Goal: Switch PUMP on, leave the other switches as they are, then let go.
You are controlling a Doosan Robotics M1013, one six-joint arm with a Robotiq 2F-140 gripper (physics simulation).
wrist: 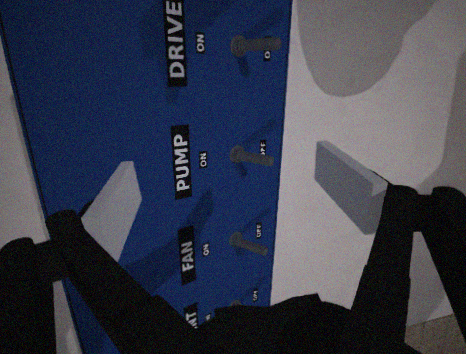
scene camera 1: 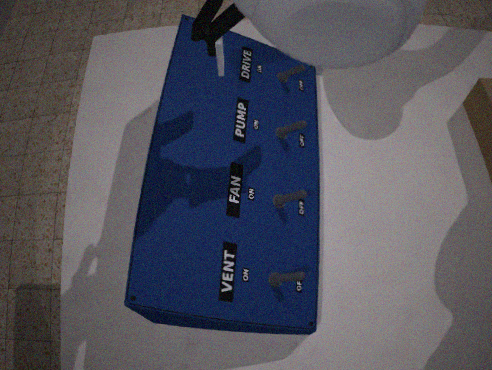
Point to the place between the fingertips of my gripper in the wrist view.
At 228,170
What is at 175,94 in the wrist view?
A blue switch panel.
